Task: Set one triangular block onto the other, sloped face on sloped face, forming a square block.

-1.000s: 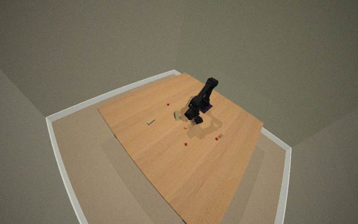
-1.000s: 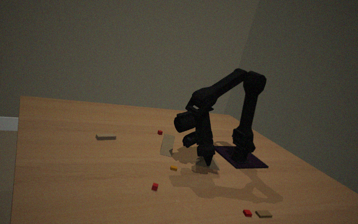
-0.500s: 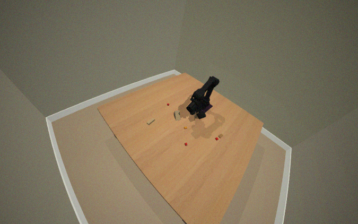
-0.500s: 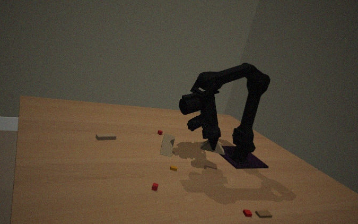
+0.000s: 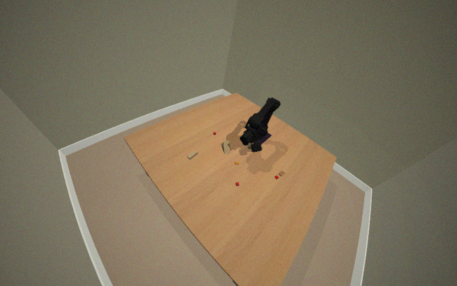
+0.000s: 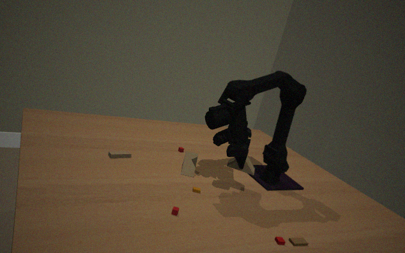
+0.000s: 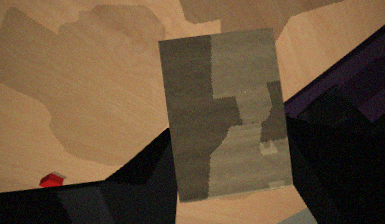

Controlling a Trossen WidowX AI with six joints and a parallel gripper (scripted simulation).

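Right now the yellow cube is 14 cm ahead of my gripper tip, 4 cm to the right of it and 10 cm below it. Also, from my gripper tip: triangular block: 1 cm above; small brown tile: 27 cm to the left, 10 cm below.
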